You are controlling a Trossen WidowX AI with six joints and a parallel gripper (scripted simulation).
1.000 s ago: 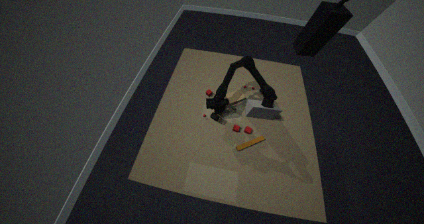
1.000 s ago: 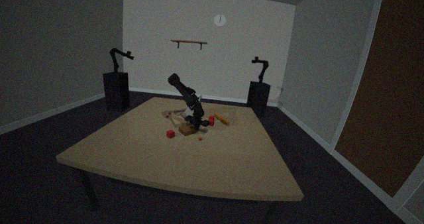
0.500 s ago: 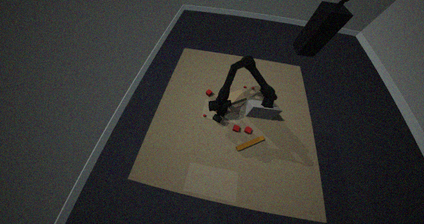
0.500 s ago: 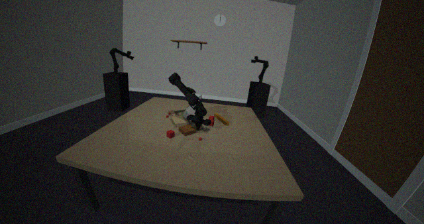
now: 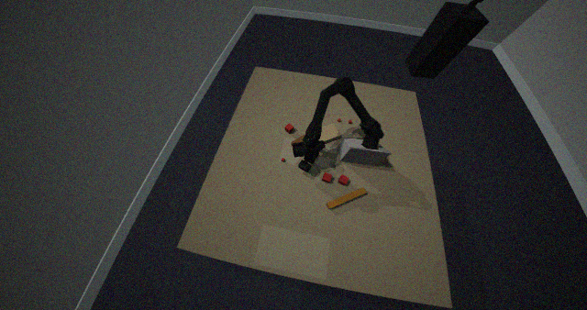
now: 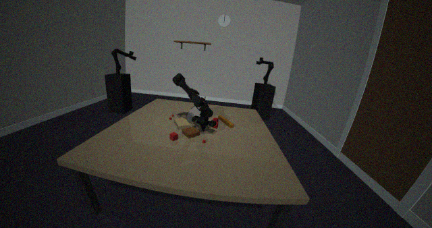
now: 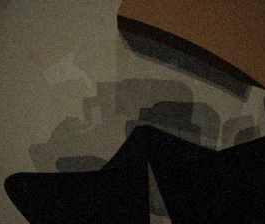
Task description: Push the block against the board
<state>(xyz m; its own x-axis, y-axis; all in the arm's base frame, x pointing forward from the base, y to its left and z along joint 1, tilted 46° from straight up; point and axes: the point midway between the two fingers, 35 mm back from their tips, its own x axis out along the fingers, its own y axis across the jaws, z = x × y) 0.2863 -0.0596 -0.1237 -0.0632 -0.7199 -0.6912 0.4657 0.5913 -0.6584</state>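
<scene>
Now: the square block 9 cm to the right of my gripper tip, 5 cm ahead of it and 1 cm above it. Also, from my gripper tip: yellow board (20 cm to the left, 20 cm behind, 1 cm above).
</scene>
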